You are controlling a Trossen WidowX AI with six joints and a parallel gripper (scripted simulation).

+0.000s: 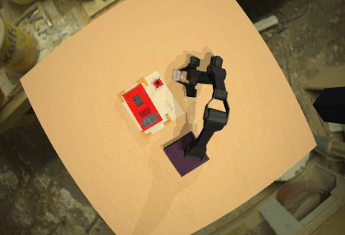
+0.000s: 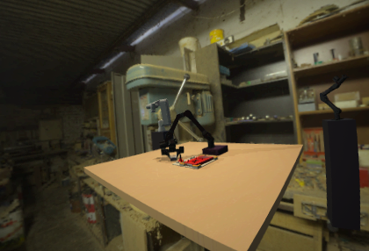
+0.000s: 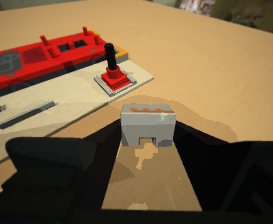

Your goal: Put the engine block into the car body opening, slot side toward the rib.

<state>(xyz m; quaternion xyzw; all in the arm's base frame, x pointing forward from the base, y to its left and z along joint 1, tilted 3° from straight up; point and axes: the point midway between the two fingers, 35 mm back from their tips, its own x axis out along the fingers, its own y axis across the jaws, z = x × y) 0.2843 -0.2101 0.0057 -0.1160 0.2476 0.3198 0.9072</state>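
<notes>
Now: the engine block 10 mm behind my gripper tip. Also, from my gripper tip: black peg: 30 mm ahead, 90 mm to the left, 10 mm above.
</notes>
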